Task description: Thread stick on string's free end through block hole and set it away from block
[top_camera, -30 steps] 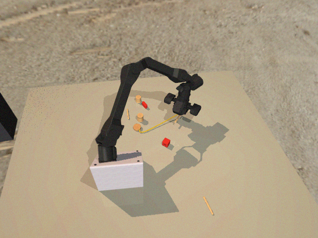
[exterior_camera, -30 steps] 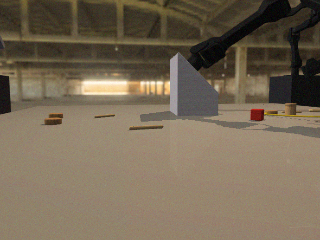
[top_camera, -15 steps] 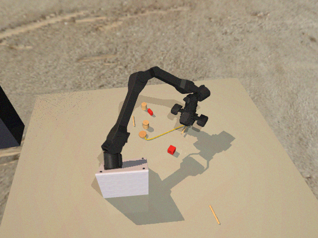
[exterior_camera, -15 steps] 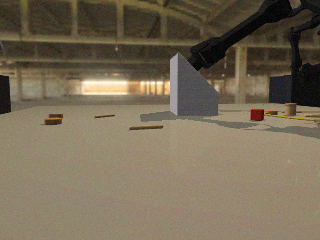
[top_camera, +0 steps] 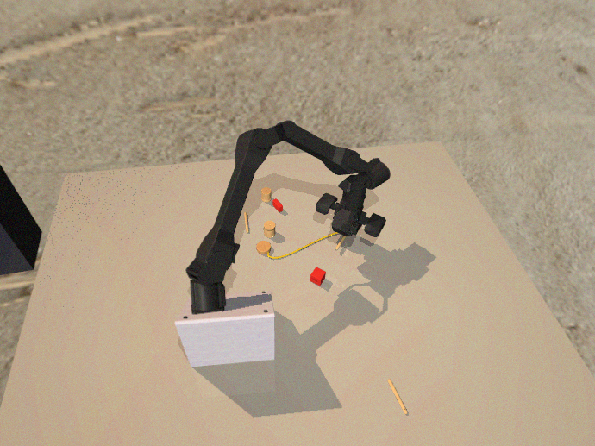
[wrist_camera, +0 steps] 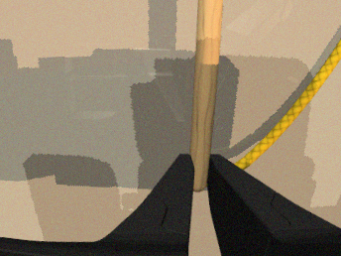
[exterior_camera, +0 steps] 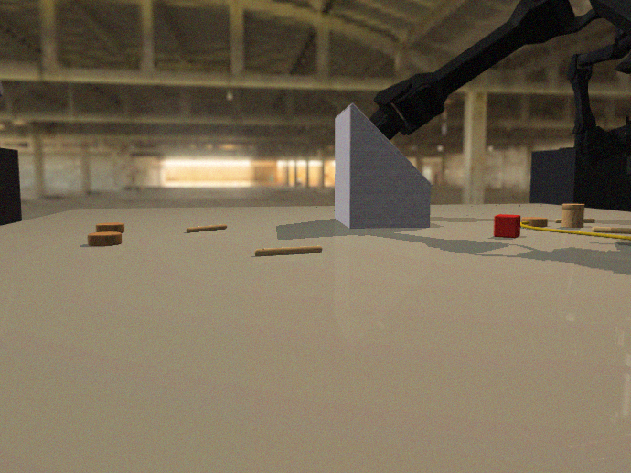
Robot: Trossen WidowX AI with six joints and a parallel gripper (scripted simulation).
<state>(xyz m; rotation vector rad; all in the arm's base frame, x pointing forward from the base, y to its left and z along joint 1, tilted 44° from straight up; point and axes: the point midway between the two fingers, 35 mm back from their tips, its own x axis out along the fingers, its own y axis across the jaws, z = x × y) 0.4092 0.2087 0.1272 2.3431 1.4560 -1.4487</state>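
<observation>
The red cube lies 12 cm to the right of my gripper tip and 12 cm behind it. The rest, counted from my gripper tip: round wooden button 24 cm behind, 1 cm to the left, 1 cm below.
</observation>
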